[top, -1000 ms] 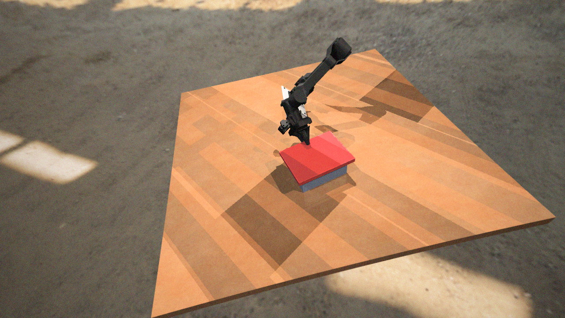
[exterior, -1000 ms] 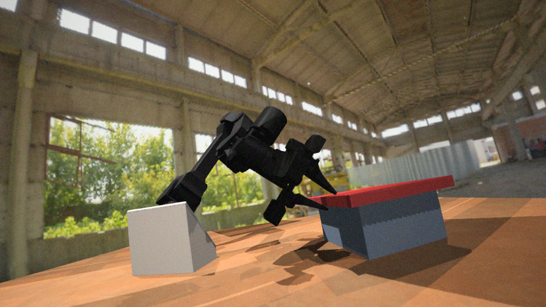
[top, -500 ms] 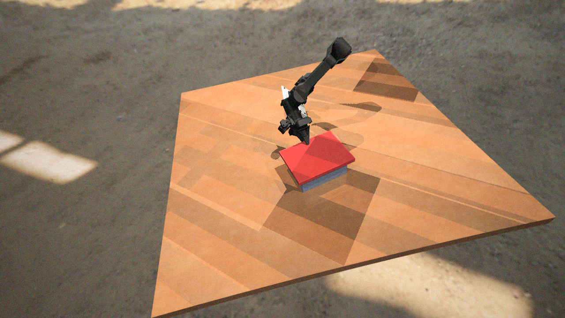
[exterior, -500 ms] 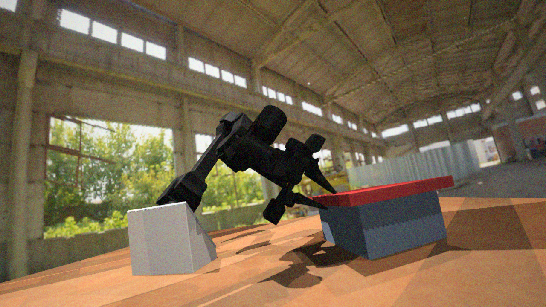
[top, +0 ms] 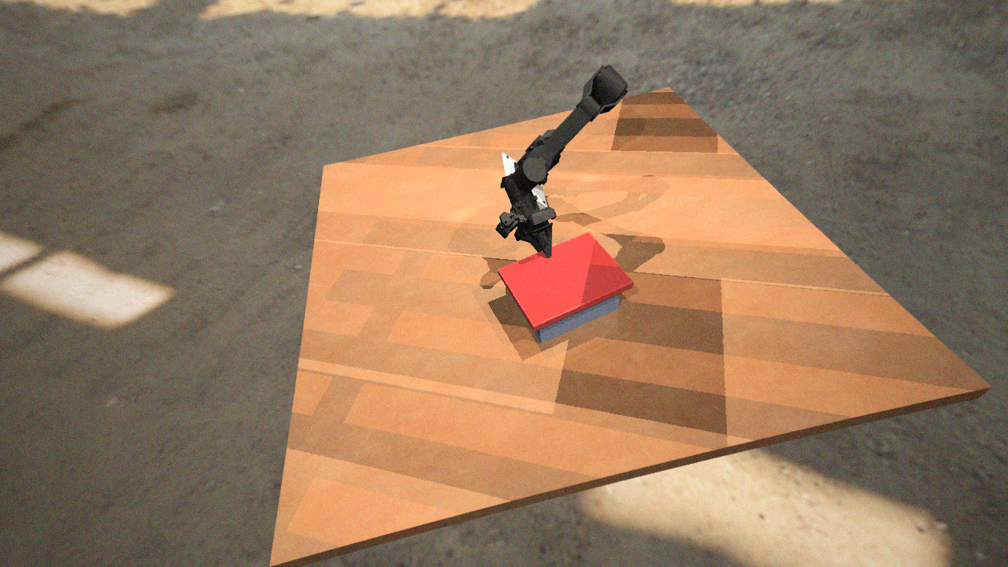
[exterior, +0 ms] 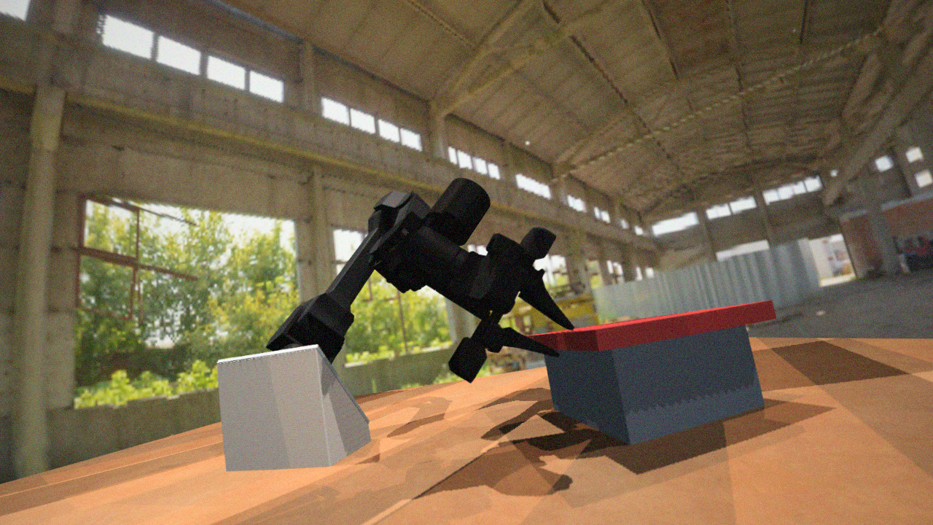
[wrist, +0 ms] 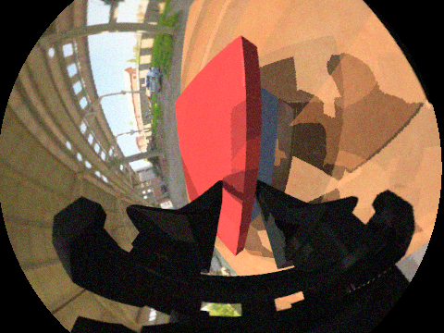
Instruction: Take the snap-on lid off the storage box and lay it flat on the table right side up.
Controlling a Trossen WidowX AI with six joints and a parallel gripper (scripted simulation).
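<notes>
Right now the red lid is 70 mm ahead of my gripper tip and 20 mm to the left of it. The rest, counted from my gripper tip: storage box (70 mm ahead, 40 mm below, 20 mm to the left).
</notes>
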